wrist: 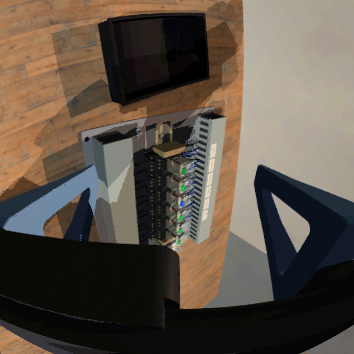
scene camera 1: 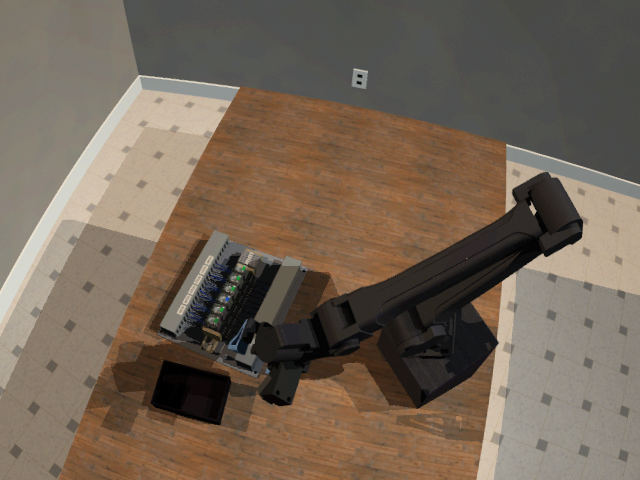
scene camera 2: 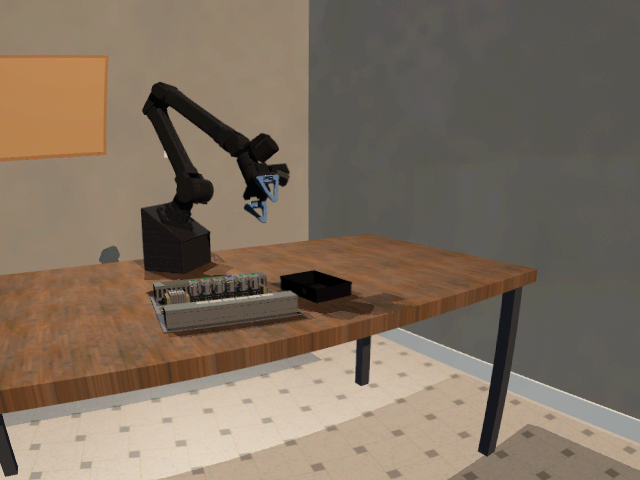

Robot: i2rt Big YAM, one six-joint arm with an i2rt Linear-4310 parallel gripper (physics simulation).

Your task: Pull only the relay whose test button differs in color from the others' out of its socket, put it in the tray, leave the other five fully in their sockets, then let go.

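Note:
The relay with the blue test button sits in the row on the grey panel, third from the tray end. The other five relays, such as the end one, have green buttons and also stand in the row; how deep each sits is too small to tell. The black tray stands beside the panel's end and looks empty, though its inside is dark. My gripper is open and empty, high above the table; in scene camera 1 the arm partly hides it.
Two raised grey wiring ducts flank the relay row: a labelled one on the side away from the arm's base and a plain one on the base side. Tan end pieces and blue wires lie close to the relays.

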